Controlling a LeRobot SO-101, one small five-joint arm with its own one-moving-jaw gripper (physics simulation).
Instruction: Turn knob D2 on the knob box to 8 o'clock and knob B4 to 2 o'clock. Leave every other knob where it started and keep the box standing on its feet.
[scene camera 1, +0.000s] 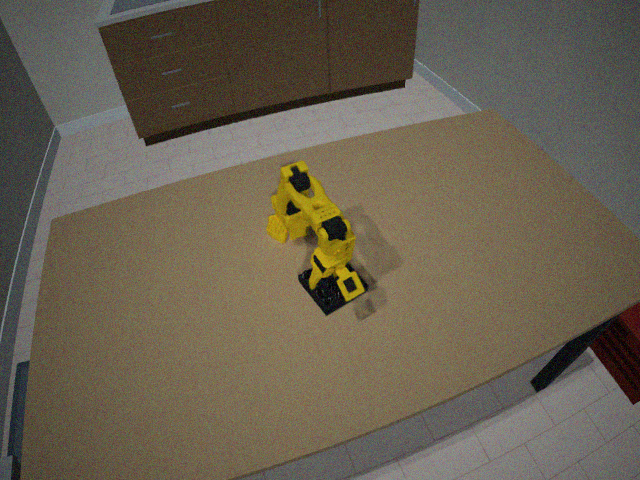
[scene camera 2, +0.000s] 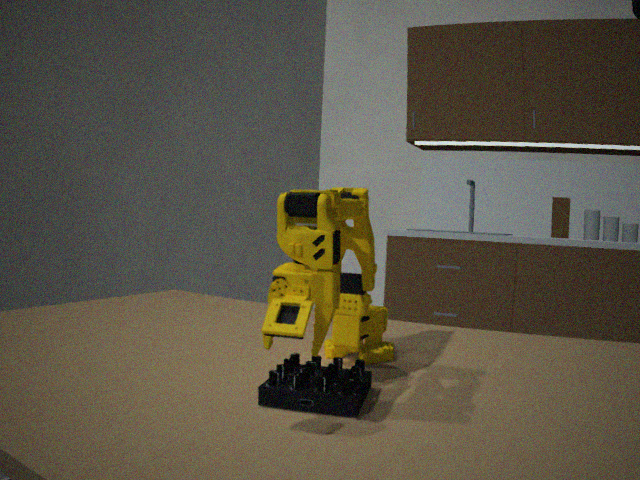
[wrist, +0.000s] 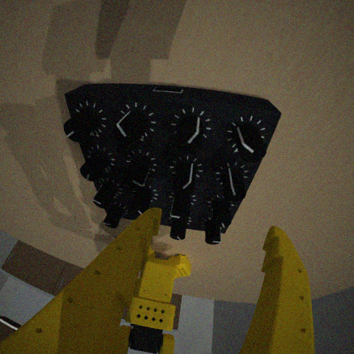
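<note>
The black knob box stands flat on the table, with four rows of black knobs. In the wrist view, B4 is at the right of the second row; its white line runs down and slightly right. D2 is in the far row, hidden behind the left jaw tip; its pointer cannot be read. My gripper is open and empty, with a wide gap between its jaws. It hangs over the box, with the right-hand jaw tip in scene camera 2 close above the back knobs.
The wooden table carries the box and the yellow arm, whose base stands behind the box. Neighbouring knobs stand close together. Brown cabinets are beyond the table.
</note>
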